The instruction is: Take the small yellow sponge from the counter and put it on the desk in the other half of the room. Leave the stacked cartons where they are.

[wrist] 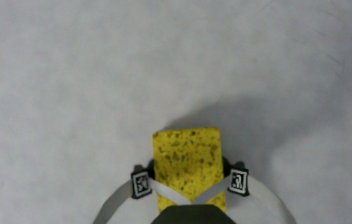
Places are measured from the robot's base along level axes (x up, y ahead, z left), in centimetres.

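Pixels of known places: hand, its tool point: (188, 173).
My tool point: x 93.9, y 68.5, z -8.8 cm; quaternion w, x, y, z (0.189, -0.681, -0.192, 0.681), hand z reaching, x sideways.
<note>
Behind a point stands the place of what it marks.
The small yellow sponge (187, 149) {y 71.0, x 97.0, z -7.2 cm} with dark specks is at the lower middle of the wrist view, seen from above. My gripper (189, 169) {y 68.5, x 93.9, z -8.8 cm} has a dark fingertip against each side of it, and both fingers still look closed on the sponge. The grey straps cross over the lower part of the sponge, and the dark gripper body hides the middle of its lower edge. A pale grey surface (90, 75) {y 72.4, x 92.2, z 6.5 cm} lies beneath. Whether the sponge touches it, and whether it is the desk or the counter, I cannot tell. The stacked cartons do not show in this view.
A broad soft shadow spreads over the pale surface above and to the right of the sponge. Faint scratches run across the surface at the upper right. No edge of the surface shows.
</note>
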